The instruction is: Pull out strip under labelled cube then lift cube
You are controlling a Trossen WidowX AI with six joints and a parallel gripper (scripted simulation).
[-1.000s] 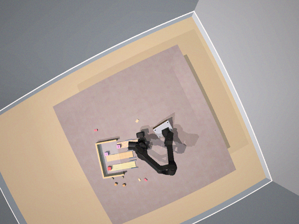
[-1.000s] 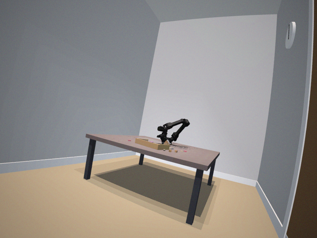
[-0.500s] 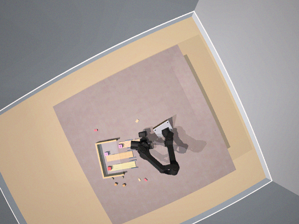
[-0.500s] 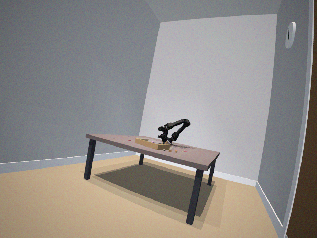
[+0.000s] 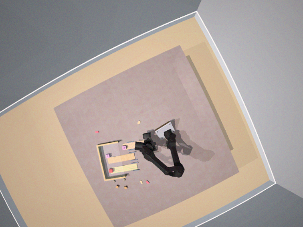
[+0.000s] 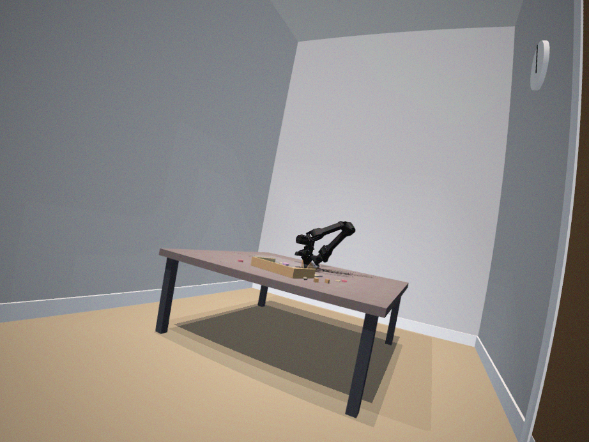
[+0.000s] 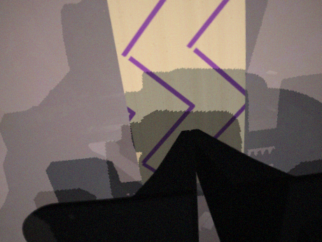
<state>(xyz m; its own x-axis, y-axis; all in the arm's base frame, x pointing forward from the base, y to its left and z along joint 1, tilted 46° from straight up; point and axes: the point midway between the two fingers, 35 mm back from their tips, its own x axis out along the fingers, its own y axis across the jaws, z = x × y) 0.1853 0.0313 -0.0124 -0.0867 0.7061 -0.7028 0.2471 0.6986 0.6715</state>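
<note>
Right now my gripper tip is 90 mm short of the zigzag strip and 20 mm to the left of it.
</note>
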